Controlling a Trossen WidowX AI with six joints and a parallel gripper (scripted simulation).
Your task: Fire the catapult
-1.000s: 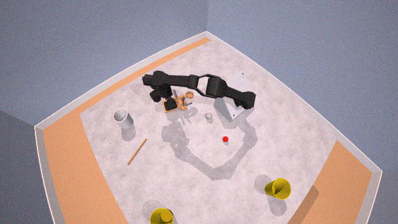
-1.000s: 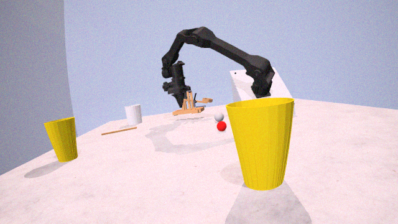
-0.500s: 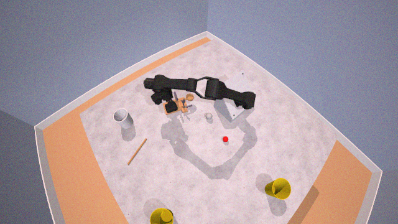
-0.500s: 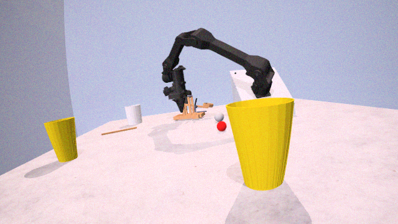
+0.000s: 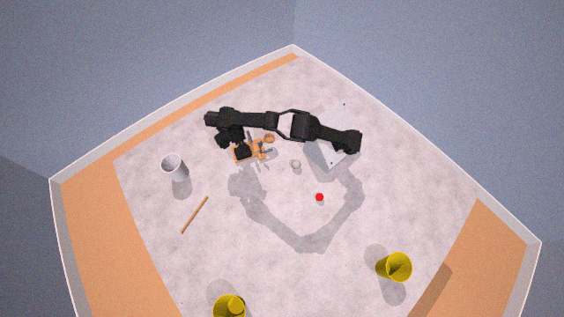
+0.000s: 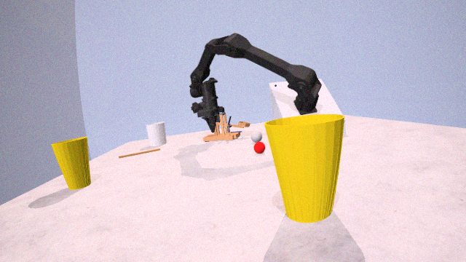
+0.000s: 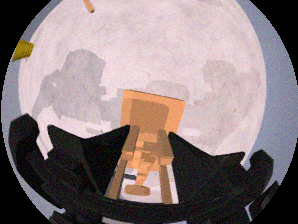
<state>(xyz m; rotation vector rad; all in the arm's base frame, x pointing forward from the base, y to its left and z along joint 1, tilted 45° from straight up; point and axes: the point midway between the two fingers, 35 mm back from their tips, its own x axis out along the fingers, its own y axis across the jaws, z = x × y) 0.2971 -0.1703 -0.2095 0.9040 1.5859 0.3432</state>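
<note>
My gripper tip is now 100 mm past the red ball, 370 mm to the right of it and 20 mm above it. The rest, counted from my gripper tip: white mug 270 mm ahead, 100 mm to the right; grey ball 130 mm behind, 200 mm to the left, 10 mm below; wooden catapult 60 mm behind, 40 mm to the left, 20 mm above.
</note>
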